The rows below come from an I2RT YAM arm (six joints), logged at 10 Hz.
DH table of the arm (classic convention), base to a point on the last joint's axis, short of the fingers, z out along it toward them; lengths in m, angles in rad. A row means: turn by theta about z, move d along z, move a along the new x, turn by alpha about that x. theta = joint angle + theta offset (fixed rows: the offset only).
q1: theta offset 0  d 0.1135  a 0.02  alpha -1.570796
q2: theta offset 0  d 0  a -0.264  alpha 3.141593
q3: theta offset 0.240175  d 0  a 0.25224  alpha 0
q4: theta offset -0.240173  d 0  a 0.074  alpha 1.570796
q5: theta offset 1.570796  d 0  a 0  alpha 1.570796
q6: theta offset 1.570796  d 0.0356  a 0  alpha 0
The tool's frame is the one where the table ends.
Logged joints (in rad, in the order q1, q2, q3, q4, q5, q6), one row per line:
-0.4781 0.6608 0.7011 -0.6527 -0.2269 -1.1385
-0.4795 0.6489 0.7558 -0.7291 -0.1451 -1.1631
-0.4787 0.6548 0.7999 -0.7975 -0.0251 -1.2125
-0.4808 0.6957 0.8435 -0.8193 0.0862 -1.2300
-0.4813 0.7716 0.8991 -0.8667 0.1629 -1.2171
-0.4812 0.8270 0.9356 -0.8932 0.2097 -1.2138
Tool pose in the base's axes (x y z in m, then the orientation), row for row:
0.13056 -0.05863 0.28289 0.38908 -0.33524 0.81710 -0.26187
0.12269 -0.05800 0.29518 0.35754 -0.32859 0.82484 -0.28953
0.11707 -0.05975 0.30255 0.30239 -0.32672 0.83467 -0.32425
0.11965 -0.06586 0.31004 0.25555 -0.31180 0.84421 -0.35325
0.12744 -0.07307 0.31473 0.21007 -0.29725 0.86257 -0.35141
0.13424 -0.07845 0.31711 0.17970 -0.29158 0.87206 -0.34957
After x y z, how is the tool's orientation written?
As a quaternion, w x y z.
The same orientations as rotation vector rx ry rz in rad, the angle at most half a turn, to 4 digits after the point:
-0.8524 2.0776 -0.6659
-0.8481 2.1289 -0.7473
-0.8662 2.2130 -0.8597
-0.8465 2.2919 -0.9590
-0.8265 2.3982 -0.9770
-0.8241 2.4646 -0.9880

